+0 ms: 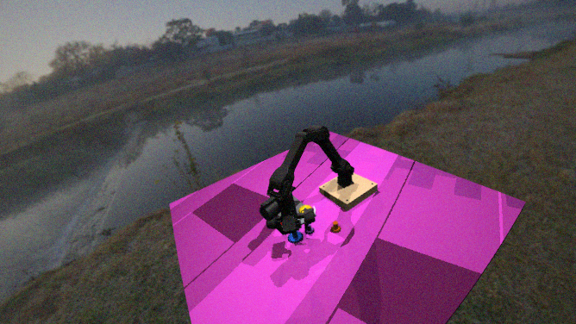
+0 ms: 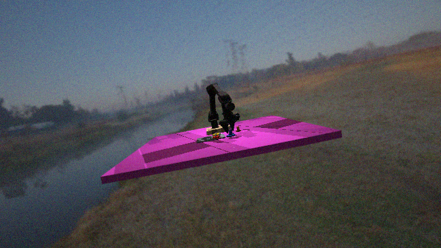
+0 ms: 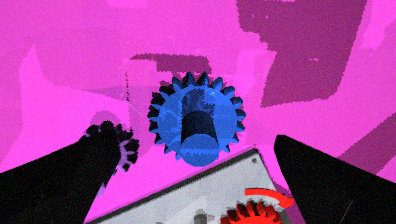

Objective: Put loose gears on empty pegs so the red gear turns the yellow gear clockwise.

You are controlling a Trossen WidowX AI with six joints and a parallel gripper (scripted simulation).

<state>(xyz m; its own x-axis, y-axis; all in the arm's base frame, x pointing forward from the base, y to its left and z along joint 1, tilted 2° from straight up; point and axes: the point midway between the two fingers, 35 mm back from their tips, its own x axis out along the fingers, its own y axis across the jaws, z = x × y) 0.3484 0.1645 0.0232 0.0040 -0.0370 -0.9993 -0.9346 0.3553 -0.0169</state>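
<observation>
Right now the red gear is 1 cm ahead of my gripper tip, 11 cm to the right of it and 1 cm below it. The rest, counted from my gripper tip: red arrow (4 cm ahead, 8 cm to the right, 2 cm below); purple gear (7 cm behind, 1 cm below); blue gear (1 cm below).
</observation>
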